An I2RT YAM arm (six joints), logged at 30 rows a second.
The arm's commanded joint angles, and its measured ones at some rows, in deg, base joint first. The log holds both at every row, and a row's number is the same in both.
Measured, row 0: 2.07, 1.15, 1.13, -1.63, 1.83, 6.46
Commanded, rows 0 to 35: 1.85, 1.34, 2.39, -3.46, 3.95, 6.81; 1.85, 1.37, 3.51, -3.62, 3.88, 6.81; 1.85, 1.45, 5.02, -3.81, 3.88, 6.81; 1.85, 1.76, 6.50, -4.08, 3.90, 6.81; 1.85, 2.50, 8.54, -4.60, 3.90, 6.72; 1.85, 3.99, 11.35, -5.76, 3.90, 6.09; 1.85, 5.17, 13.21, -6.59, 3.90, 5.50; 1.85, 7.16, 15.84, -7.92, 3.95, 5.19; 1.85, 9.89, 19.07, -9.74, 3.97, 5.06; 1.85, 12.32, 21.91, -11.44, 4.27, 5.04; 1.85, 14.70, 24.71, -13.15, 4.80, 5.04; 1.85, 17.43, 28.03, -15.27, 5.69, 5.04; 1.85, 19.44, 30.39, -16.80, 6.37, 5.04; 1.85, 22.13, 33.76, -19.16, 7.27, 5.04; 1.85, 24.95, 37.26, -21.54, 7.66, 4.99; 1.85, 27.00, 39.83, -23.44, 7.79, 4.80; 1.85, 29.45, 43.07, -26.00, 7.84, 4.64; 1.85, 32.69, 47.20, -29.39, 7.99, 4.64; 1.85, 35.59, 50.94, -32.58, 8.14, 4.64; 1.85, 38.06, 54.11, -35.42, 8.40, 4.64; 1.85, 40.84, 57.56, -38.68, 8.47, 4.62; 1.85, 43.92, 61.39, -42.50, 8.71, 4.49; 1.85, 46.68, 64.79, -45.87, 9.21, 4.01; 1.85, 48.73, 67.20, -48.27, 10.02, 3.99; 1.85, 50.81, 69.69, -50.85, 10.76, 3.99; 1.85, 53.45, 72.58, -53.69, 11.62, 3.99; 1.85, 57.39, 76.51, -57.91, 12.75, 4.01; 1.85, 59.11, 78.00, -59.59, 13.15, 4.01; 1.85, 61.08, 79.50, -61.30, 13.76, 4.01; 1.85, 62.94, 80.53, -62.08, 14.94, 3.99; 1.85, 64.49, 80.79, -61.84, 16.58, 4.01; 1.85, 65.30, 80.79, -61.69, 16.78, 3.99; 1.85, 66.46, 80.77, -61.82, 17.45, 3.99; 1.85, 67.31, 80.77, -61.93, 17.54, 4.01; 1.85, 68.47, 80.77, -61.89, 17.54, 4.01; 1.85, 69.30, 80.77, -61.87, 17.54, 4.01
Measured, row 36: 2.07, 67.46, 79.59, -61.58, 15.49, 4.49
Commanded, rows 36 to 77: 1.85, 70.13, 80.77, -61.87, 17.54, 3.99; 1.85, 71.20, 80.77, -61.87, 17.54, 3.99; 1.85, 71.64, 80.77, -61.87, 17.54, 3.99; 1.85, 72.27, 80.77, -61.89, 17.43, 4.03; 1.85, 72.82, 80.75, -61.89, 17.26, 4.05; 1.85, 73.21, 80.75, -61.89, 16.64, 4.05; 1.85, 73.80, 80.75, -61.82, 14.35, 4.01; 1.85, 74.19, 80.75, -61.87, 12.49, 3.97; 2.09, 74.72, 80.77, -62.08, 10.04, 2.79; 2.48, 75.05, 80.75, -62.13, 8.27, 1.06; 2.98, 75.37, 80.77, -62.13, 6.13, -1.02; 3.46, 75.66, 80.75, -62.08, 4.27, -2.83; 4.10, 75.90, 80.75, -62.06, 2.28, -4.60; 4.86, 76.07, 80.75, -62.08, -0.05, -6.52; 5.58, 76.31, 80.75, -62.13, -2.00, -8.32; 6.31, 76.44, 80.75, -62.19, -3.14, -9.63; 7.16, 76.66, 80.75, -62.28, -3.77, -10.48; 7.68, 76.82, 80.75, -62.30, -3.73, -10.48; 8.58, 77.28, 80.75, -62.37, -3.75, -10.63; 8.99, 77.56, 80.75, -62.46, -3.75, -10.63; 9.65, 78.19, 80.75, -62.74, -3.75, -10.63; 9.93, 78.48, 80.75, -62.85, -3.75, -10.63; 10.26, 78.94, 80.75, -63.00, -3.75, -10.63; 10.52, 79.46, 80.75, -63.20, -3.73, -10.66; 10.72, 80.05, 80.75, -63.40, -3.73, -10.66; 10.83, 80.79, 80.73, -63.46, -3.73, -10.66; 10.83, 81.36, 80.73, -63.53, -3.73, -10.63; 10.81, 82.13, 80.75, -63.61, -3.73, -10.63; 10.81, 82.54, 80.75, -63.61, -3.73, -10.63; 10.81, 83.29, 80.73, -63.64, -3.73, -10.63; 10.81, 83.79, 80.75, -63.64, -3.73, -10.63; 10.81, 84.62, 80.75, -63.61, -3.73, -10.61; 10.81, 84.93, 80.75, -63.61, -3.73, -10.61; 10.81, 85.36, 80.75, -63.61, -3.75, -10.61; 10.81, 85.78, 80.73, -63.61, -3.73, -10.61; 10.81, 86.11, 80.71, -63.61, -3.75, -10.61; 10.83, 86.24, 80.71, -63.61, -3.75, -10.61; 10.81, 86.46, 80.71, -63.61, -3.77, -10.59; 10.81, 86.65, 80.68, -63.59, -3.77, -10.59; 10.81, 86.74, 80.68, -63.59, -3.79, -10.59; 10.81, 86.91, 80.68, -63.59, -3.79, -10.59; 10.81, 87.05, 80.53, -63.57, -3.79, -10.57
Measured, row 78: 10.50, 86.41, 79.61, -63.22, -3.01, -9.72
